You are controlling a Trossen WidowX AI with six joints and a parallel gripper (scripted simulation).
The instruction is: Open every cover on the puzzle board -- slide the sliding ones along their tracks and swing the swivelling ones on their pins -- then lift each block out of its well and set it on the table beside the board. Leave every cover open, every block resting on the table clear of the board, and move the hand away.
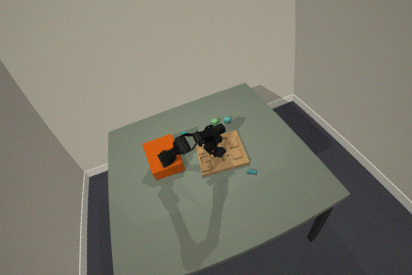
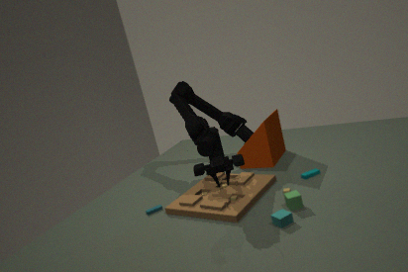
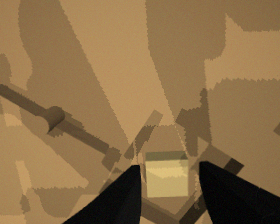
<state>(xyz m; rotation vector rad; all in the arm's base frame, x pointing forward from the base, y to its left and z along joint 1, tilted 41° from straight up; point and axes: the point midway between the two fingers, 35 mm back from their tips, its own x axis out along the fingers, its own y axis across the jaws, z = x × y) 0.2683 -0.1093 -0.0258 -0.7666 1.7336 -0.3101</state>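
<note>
My gripper tip is now 40 mm short of the tan puzzle board and 10 mm to the left of it. The rest, counted from my gripper tip: flat teal piece 70 mm behind, 310 mm to the left, 10 mm below; then green cube 160 mm ahead, 270 mm to the left; then teal cube 250 mm ahead, 240 mm to the left.
</note>
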